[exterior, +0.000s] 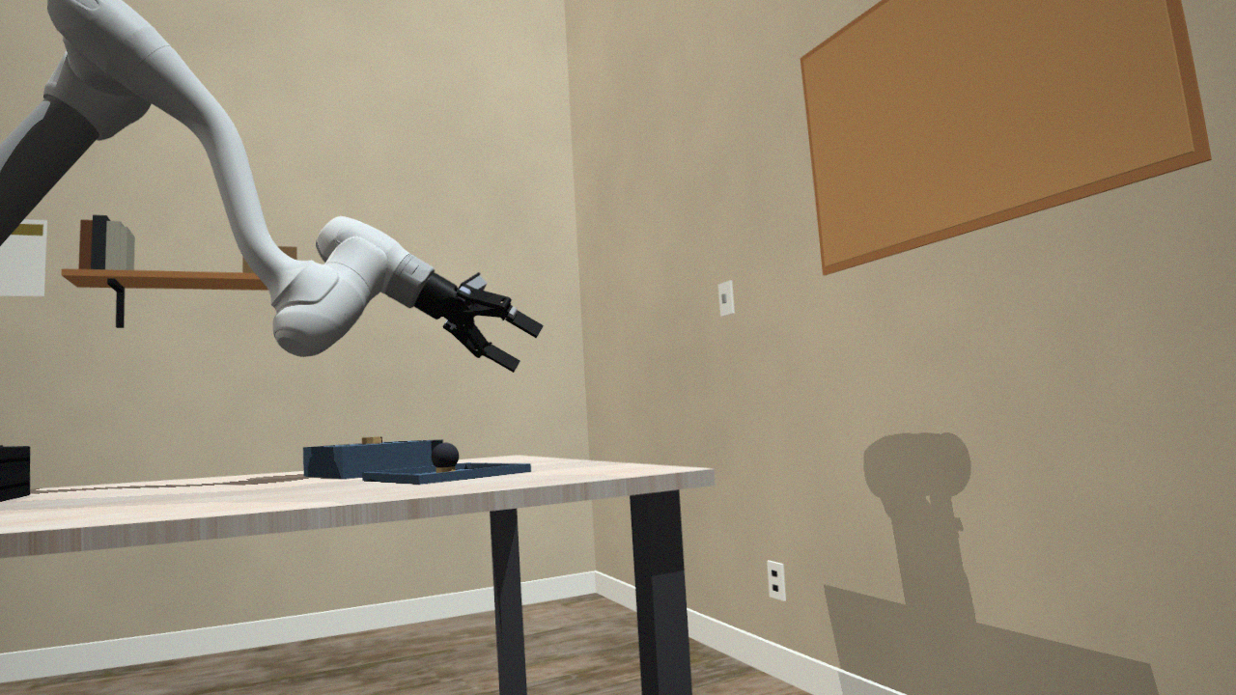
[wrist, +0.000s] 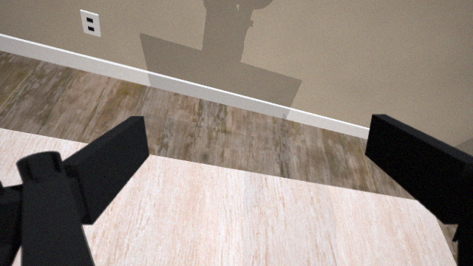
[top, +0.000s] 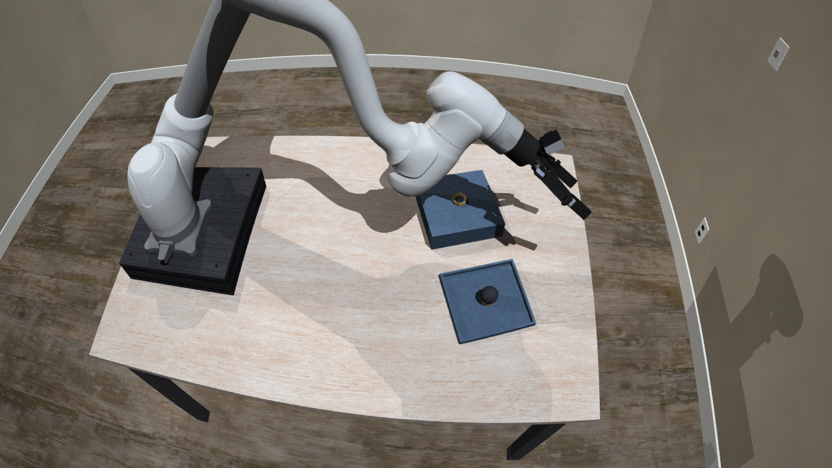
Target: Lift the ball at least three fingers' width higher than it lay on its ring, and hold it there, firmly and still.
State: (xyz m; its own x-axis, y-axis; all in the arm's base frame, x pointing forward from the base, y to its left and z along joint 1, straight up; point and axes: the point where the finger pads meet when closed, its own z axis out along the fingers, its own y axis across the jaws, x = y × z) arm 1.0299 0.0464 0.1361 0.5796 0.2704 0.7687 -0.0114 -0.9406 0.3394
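My hand is 20 cm past the dark grey ball, 16 cm to the left of it and 19 cm above it. Also, from my hand: tray: 20 cm behind, 16 cm to the right, 21 cm below.
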